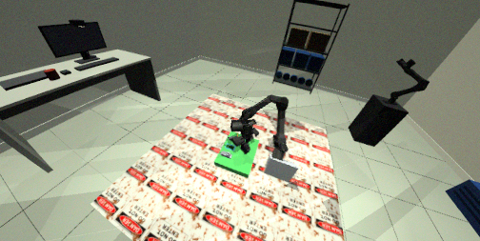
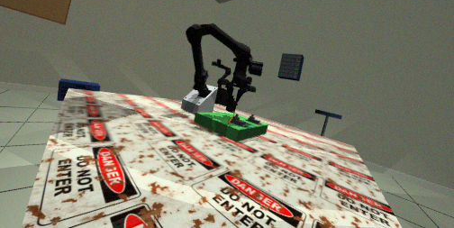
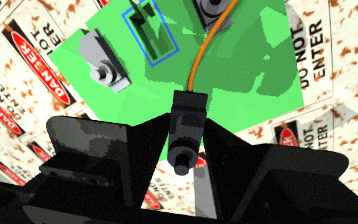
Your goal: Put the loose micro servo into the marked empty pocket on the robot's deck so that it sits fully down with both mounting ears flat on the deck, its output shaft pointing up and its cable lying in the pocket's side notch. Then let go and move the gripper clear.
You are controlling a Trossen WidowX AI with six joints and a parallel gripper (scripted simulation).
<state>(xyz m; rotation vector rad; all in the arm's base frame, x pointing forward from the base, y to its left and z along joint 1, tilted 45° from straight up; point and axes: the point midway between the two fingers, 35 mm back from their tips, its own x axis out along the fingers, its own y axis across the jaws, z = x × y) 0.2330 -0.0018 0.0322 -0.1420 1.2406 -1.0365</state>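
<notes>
My gripper tip is now 100 mm above the green deck and 10 mm past it.
</notes>
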